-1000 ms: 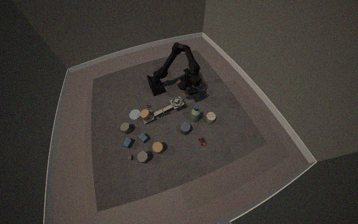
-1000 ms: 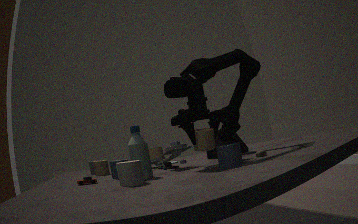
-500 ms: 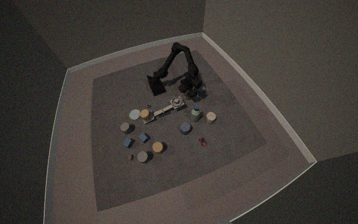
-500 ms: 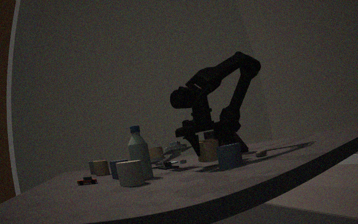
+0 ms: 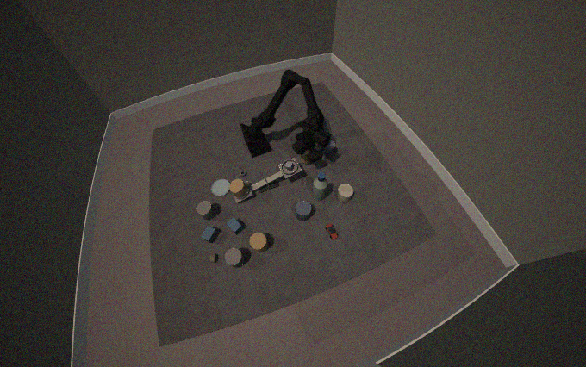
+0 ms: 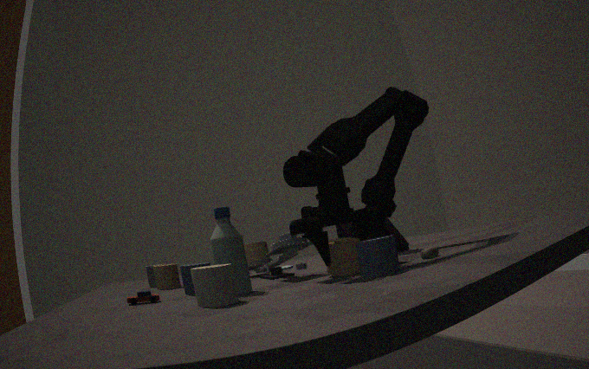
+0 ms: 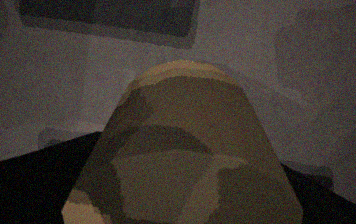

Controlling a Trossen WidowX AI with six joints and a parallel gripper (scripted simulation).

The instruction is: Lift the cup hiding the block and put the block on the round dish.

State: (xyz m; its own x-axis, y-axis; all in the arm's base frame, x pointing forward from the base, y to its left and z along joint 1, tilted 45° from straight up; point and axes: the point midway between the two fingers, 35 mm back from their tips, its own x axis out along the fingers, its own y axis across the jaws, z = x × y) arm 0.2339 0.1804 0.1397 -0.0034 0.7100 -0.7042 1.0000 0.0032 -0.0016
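The pale blue round dish is 480 mm to the right of my gripper tip, 30 mm behind it and 20 mm below it. From my gripper tip the other things lie so: red toy car (410 mm ahead, 80 mm to the right, 10 mm below).
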